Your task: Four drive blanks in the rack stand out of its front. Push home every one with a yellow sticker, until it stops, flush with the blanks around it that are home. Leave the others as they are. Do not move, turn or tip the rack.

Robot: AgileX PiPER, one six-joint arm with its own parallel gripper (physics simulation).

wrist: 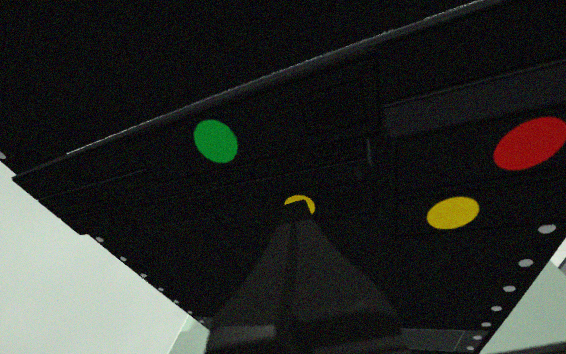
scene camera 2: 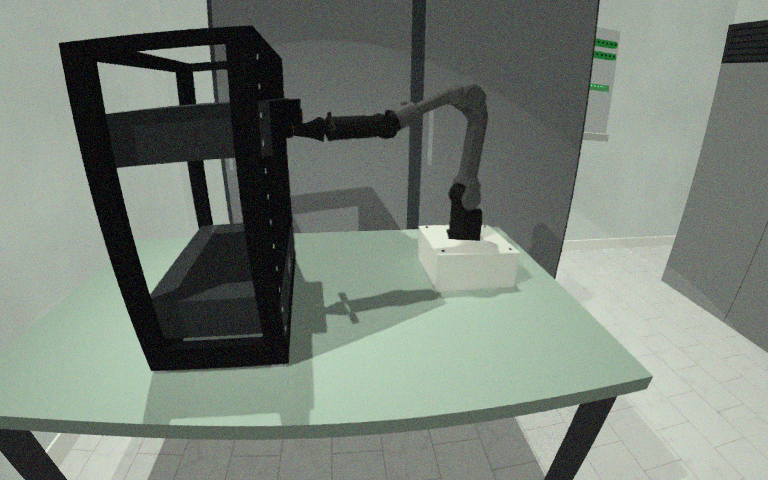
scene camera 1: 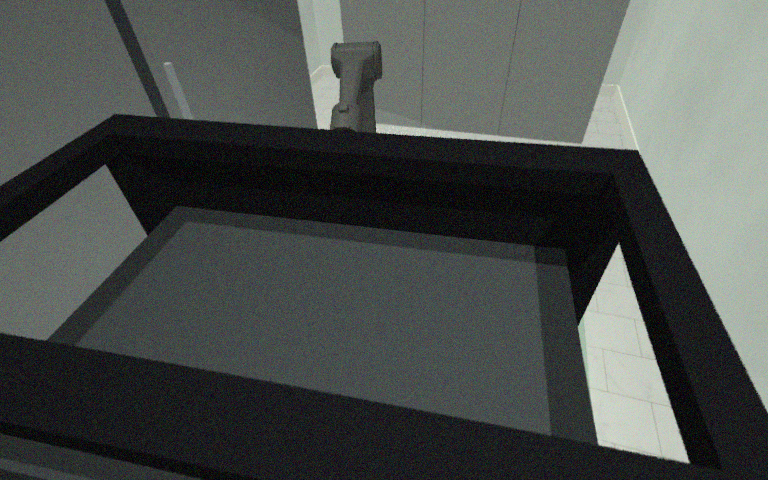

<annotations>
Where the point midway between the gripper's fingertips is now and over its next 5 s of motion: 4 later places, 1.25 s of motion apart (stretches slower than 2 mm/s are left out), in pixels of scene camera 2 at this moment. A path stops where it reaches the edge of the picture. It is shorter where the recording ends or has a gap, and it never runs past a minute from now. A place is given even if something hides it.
My gripper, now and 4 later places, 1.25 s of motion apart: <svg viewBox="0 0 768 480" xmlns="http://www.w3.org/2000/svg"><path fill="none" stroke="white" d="M293 131L298 132L326 127L295 130L289 131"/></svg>
</annotations>
